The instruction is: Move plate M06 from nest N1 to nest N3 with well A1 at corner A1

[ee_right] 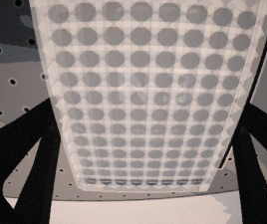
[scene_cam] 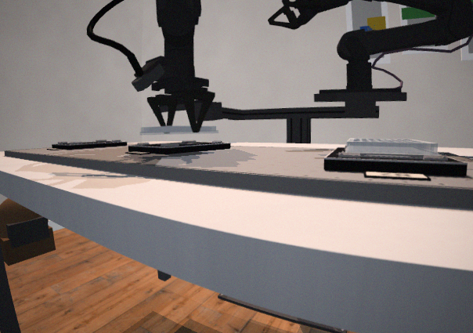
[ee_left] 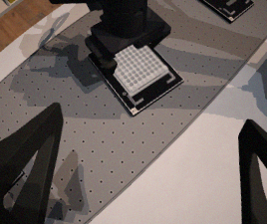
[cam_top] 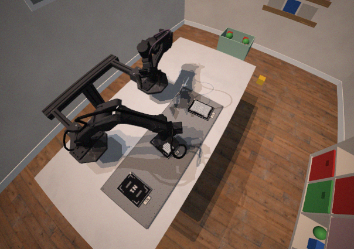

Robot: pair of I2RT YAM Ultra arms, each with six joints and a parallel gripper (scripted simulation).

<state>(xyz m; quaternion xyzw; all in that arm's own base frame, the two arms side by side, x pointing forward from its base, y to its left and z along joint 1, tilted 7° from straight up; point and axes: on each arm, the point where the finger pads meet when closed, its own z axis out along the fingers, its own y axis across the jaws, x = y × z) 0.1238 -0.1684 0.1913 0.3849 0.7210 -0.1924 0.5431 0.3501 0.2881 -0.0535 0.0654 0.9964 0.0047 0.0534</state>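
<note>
Now: the N3 nest 4 cm below my right hand. Round my right hand: plate 35 cm to the left, 5 cm ahead, 2 cm below.
</note>
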